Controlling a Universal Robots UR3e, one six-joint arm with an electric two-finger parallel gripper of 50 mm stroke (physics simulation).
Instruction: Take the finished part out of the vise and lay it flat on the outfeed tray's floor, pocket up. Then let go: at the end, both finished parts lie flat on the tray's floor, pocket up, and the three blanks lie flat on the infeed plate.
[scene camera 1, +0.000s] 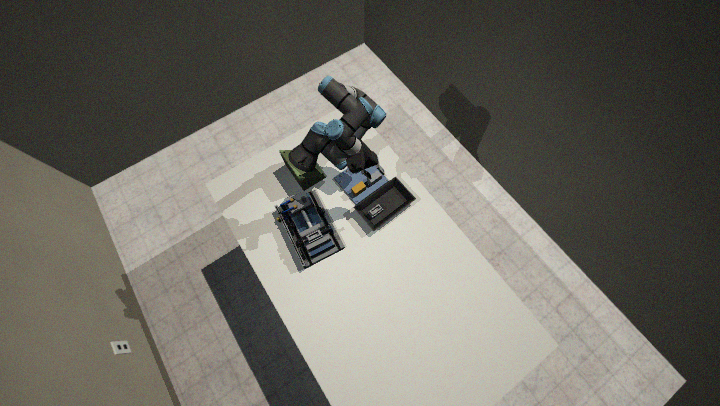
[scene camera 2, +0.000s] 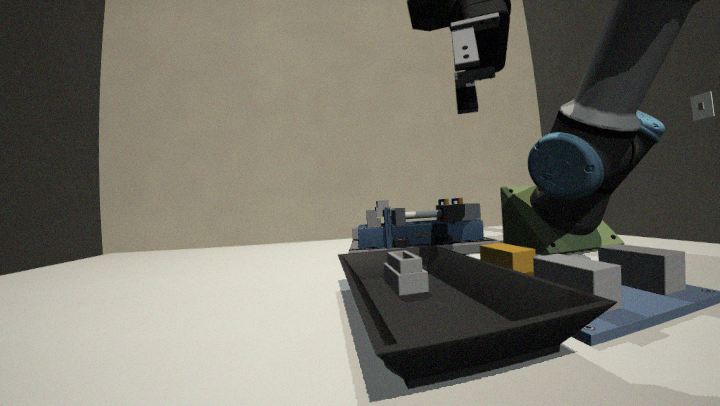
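Observation:
My gripper is open and empty. It hangs high in the second view; one finger shows clearly there. The vise stands left of the tray in the first view, with a small grey finished part between its jaws. The other finished part lies flat, pocket up, in the dark outfeed tray. On the blue infeed plate lie an orange blank and two grey blanks, one nearer, one farther.
The arm's green base mount stands beside the vise and behind the infeed plate. The arm passes over the infeed plate's side in the first view. The tray's raised walls stand between its floor and the infeed plate.

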